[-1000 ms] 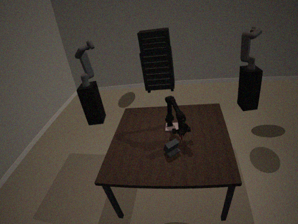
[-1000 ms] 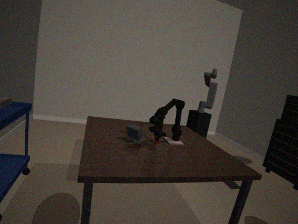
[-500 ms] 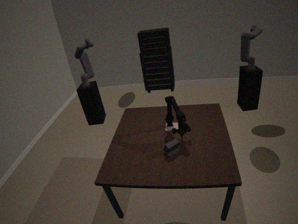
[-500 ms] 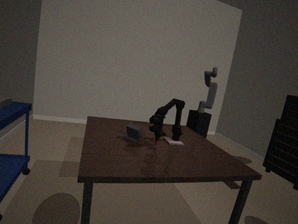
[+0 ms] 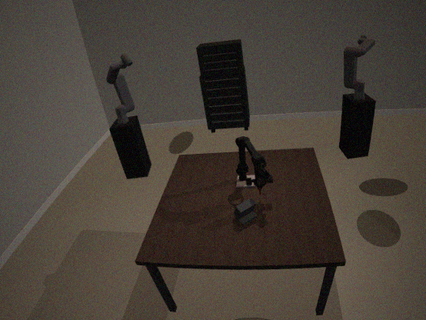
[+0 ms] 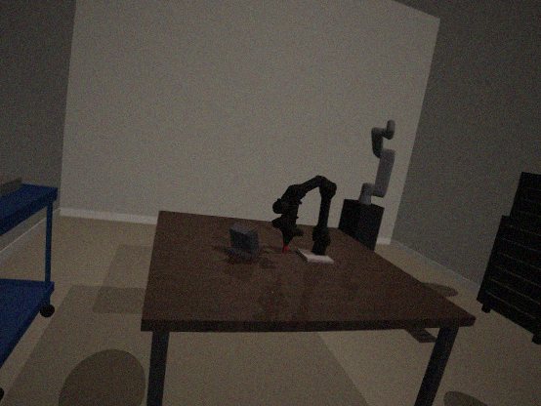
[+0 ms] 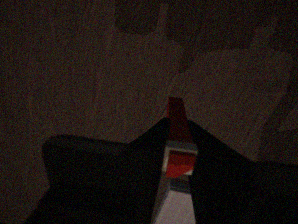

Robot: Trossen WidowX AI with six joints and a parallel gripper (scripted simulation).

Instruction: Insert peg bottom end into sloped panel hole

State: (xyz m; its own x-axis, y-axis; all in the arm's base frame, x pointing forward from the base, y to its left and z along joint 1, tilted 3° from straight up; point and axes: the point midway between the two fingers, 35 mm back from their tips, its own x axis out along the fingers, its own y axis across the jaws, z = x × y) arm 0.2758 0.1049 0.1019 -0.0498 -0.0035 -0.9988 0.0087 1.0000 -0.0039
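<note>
Now: gripper tip 16 cm short of the grey sloped panel block, 13 cm to the left of it and 2 cm above it. The rest, counted from my gripper tip: red peg (2 cm above).
</note>
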